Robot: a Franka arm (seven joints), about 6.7 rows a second.
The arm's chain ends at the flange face. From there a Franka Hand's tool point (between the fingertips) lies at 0.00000 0.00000 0.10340 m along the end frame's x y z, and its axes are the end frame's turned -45 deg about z.
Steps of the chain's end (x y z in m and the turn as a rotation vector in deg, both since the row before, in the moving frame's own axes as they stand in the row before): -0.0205 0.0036 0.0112 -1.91 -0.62 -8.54; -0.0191 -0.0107 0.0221 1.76 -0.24 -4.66; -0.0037 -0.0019 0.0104 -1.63 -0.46 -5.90; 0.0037 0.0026 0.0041 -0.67 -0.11 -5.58; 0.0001 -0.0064 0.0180 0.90 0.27 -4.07; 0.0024 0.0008 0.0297 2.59 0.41 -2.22; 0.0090 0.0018 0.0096 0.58 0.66 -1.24
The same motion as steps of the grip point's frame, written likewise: -0.0201 -0.0101 0.0111 -0.91 -1.79 -8.54; -0.0041 -0.0237 0.0221 1.41 1.07 -4.66; -0.0039 -0.0023 0.0104 -0.83 -1.48 -5.90; -0.0002 0.0052 0.0041 -0.40 -0.55 -5.58; 0.0061 -0.0053 0.0180 0.45 0.83 -4.07; 0.0049 -0.0006 0.0296 1.54 2.12 -2.22; 0.0067 0.0077 0.0096 -0.06 0.88 -1.24
